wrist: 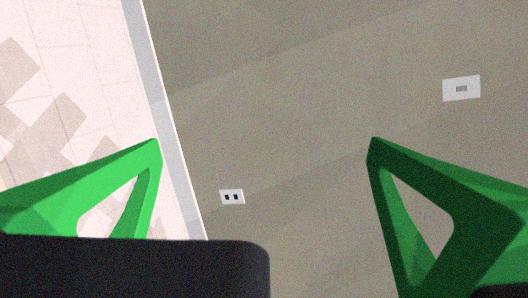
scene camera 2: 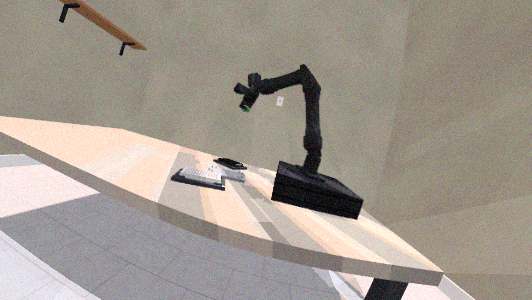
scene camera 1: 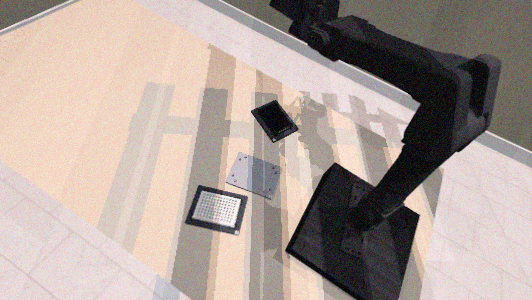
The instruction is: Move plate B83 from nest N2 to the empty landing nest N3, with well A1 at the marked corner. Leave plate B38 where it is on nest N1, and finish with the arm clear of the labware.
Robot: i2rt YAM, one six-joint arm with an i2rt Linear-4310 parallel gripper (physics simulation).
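Note:
A white 96-well plate (scene camera 1: pixel 217 209) (scene camera 2: pixel 200 173) sits in a dark frame (scene camera 1: pixel 241 212) with a small pale mark at one corner. A black plate (scene camera 1: pixel 274 116) (scene camera 2: pixel 230 163) lies farther back, also with a pale corner mark. Between them is a bare grey landing plate (scene camera 1: pixel 255 175) (scene camera 2: pixel 234 175) with small pins near its corners. No labels are legible, so I cannot tell which plate is B83. My gripper (scene camera 2: pixel 245 108) (wrist: pixel 264 149) is open and empty, high above the table and apart from the labware. Its green fingertips do not show in scene camera 1.
The arm's black base block (scene camera 1: pixel 350 240) (scene camera 2: pixel 317 192) stands right of the plates. The tabletop's front edge (scene camera 2: pixel 225 237) shows in scene camera 2. A wooden wall shelf (scene camera 2: pixel 105 27) is at upper left. The wrist view faces a wall with an outlet (wrist: pixel 232 196) and a switch plate (wrist: pixel 461 88).

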